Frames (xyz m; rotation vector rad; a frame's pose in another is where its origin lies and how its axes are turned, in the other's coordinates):
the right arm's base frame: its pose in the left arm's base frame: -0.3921 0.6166 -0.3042 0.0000 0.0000 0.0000
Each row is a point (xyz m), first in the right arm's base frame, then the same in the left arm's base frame.
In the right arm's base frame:
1: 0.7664 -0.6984 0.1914
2: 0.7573 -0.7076 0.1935
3: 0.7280 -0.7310 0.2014
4: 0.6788 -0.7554 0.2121
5: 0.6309 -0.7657 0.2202
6: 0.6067 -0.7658 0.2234
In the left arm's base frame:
1: 0.3743 -0.0818 -0.1128
2: 0.3652 -0.0910 -0.1107
3: 0.3359 -0.1144 -0.1028
4: 0.2867 -0.1388 -0.0921
5: 0.2388 -0.1491 -0.0840
6: 0.2146 -0.1492 -0.0808

